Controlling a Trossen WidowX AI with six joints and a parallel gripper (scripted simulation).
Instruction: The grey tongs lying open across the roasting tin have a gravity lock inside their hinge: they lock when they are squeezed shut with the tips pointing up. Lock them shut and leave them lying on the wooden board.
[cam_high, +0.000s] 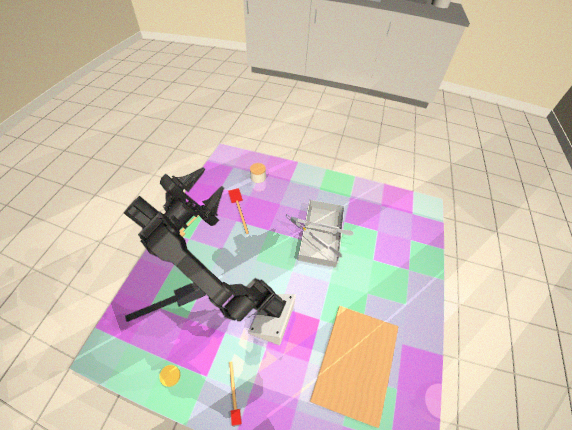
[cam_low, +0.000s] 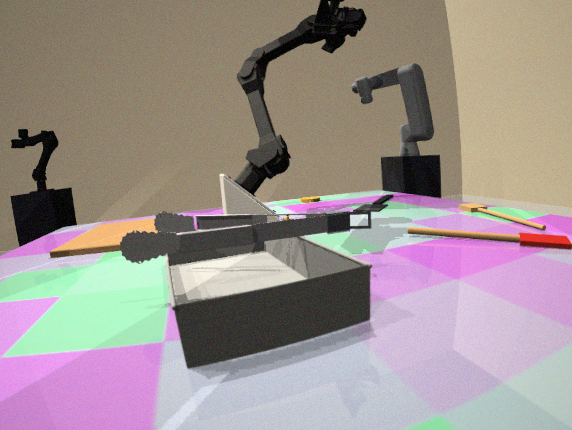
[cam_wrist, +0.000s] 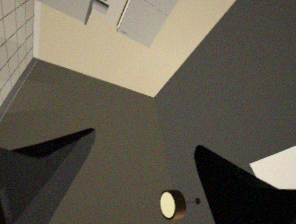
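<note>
The grey roasting tin is 32 cm ahead of my gripper tip, 27 cm to the right of it and 54 cm below it. Also, from my gripper tip: red spatula: 32 cm ahead, 16 cm to the left, 56 cm below; small jar: 53 cm ahead, 15 cm to the left, 54 cm below; black spatula: 22 cm behind, 19 cm to the left, 57 cm below.
</note>
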